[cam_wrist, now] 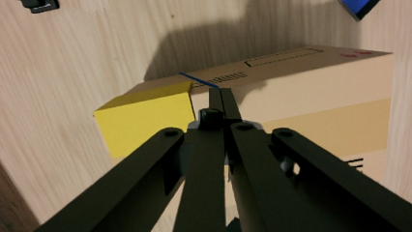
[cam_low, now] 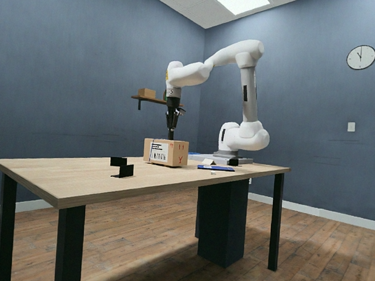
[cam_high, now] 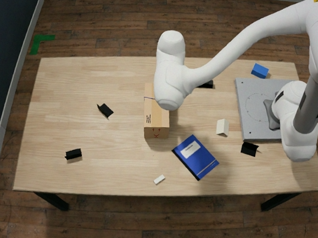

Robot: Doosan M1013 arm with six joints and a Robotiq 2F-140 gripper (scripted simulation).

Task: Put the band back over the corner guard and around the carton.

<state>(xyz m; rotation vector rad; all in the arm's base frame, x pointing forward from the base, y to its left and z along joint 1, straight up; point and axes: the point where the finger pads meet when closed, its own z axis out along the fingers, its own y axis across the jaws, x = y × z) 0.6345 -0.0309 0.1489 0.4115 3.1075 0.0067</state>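
My gripper is now 1 cm past the yellow corner guard, 6 cm to the left of it and 4 cm above it. Also, from my hand: brown carton 5 cm ahead, 1 cm to the left, 10 cm below; then blue cube 58 cm behind, 27 cm to the right, 16 cm below; then white piece 5 cm ahead, 35 cm to the left, 17 cm below.
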